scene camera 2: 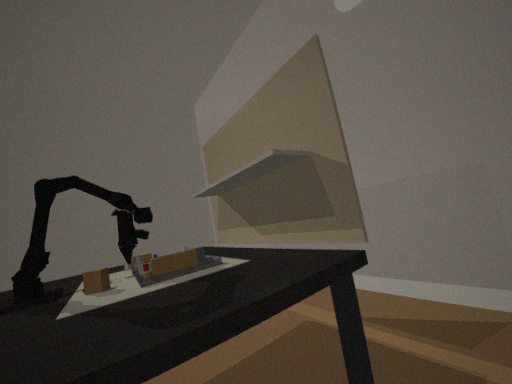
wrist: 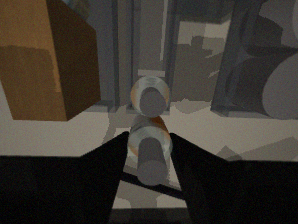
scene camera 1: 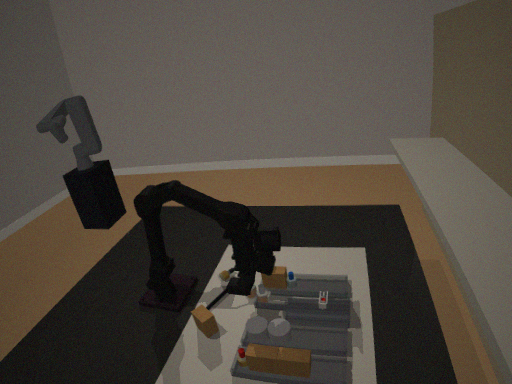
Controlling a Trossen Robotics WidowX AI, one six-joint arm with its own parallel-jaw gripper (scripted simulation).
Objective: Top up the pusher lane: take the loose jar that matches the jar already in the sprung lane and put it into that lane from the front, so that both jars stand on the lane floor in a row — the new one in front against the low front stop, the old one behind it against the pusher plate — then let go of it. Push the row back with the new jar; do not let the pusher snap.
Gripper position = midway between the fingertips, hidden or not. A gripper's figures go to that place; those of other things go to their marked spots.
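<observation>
The gripper (wrist: pixel 149 136) is 11 cm from the lens, while a jar (wrist: pixel 149 144) sits 8 cm from the lens and a brown box (wrist: pixel 56 61) is 10 cm from the lens.
</observation>
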